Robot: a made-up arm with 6 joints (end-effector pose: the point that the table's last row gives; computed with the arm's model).
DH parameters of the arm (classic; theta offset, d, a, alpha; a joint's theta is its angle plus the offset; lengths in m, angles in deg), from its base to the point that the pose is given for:
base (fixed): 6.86 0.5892 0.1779 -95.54
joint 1: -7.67 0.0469 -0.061 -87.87
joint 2: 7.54 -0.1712 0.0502 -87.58
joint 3: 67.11 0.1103 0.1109 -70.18
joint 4: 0 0.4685 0.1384 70.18
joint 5: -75.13 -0.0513 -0.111 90
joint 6: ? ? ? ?
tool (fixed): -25.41 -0.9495 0 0
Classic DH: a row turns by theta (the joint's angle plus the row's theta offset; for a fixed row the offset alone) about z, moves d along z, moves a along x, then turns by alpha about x.
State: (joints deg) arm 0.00 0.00 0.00 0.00 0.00 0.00
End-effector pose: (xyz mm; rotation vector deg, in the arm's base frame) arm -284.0 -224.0 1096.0 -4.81 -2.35 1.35
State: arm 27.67 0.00 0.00 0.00 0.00 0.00
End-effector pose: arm -6.5 -174.0 1265.6 -7.72 25.13 -0.13
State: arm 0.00 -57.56 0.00 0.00 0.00 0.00
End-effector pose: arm 118.4 -350.4 1158.2 -11.25 -2.02 58.57
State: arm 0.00 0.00 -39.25 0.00 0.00 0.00
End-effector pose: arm 28.0 -223.9 1285.0 -4.15 36.87 2.94
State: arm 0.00 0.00 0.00 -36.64 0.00 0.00
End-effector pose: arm -268.1 -286.8 1067.6 28.46 10.07 -7.66
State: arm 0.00 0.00 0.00 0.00 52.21 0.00
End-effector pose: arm -252.5 -224.0 1053.7 -5.10 -54.53 -0.93
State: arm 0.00 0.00 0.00 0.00 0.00 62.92
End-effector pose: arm -377.3 -230.5 1096.0 -5.59 0.52 -61.52
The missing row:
joint 6: -26.76 -0.9344 0.0136 174.65
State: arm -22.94 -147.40 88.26 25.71 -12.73 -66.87
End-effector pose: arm 517.9 10.2 567.6 -12.10 83.35 -120.51
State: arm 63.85 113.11 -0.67 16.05 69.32 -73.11
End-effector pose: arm 530.0 454.8 911.4 -86.23 59.80 10.44
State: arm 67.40 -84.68 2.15 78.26 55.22 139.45
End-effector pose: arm 578.0 -328.2 644.9 59.14 22.24 -30.71
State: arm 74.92 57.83 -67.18 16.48 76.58 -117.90
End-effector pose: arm 694.9 -94.7 937.3 24.56 54.93 68.14
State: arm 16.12 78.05 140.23 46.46 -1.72 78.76
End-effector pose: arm -115.5 -218.3 184.5 38.88 140.69 48.57
